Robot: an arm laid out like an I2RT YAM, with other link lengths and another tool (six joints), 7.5 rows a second.
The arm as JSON. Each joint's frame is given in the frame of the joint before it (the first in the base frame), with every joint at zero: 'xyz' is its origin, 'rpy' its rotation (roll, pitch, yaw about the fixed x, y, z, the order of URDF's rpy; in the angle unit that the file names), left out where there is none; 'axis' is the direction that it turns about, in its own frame. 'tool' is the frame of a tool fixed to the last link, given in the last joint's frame.
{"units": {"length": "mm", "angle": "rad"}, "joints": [
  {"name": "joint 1", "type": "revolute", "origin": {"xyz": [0.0, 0.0, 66.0]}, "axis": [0.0, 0.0, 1.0]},
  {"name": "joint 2", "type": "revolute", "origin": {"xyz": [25.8, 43.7, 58.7]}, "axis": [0.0, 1.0, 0.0]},
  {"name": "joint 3", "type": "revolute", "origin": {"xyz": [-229.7, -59.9, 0.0]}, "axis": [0.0, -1.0, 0.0]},
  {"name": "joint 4", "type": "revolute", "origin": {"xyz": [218.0, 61.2, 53.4]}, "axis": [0.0, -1.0, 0.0]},
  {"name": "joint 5", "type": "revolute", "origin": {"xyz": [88.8, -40.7, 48.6]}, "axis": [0.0, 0.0, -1.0]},
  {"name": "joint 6", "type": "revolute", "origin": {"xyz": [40.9, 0.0, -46.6]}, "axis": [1.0, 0.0, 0.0]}
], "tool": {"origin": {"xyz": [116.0, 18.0, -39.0], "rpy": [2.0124, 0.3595, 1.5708]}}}
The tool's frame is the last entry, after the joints.
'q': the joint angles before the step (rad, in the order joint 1, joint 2, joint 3, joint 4, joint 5, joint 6). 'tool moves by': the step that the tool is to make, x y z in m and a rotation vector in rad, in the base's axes. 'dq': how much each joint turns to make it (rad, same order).
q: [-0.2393 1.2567 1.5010 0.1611 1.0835 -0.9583]
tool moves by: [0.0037 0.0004 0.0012 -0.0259 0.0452 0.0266]
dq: [-0.0004 -0.0034 -0.0112 0.0102 -0.0390 -0.0459]
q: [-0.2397 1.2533 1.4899 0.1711 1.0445 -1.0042]
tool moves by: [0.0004 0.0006 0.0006 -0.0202 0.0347 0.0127]
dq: [0.0002 -0.0085 -0.0151 0.0123 -0.0226 -0.0401]
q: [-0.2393 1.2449 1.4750 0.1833 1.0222 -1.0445]
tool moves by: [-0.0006 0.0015 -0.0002 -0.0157 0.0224 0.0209]
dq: [-0.0001 -0.0189 -0.0208 0.0003 -0.0275 -0.0195]
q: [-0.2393 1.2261 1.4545 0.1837 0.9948 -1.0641]
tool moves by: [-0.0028 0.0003 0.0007 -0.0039 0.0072 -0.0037]
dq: [-0.0003 -0.0080 -0.0047 0.0005 0.0009 -0.0117]
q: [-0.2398 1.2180 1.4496 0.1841 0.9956 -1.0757]
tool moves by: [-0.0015 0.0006 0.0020 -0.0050 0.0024 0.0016]
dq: [0.0006 -0.0046 0.0014 -0.0001 -0.0031 -0.0084]
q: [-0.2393 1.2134 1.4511 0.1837 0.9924 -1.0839]
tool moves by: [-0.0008 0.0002 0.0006 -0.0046 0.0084 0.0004]
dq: [0.0000 -0.0030 -0.0016 0.0003 -0.0030 -0.0105]
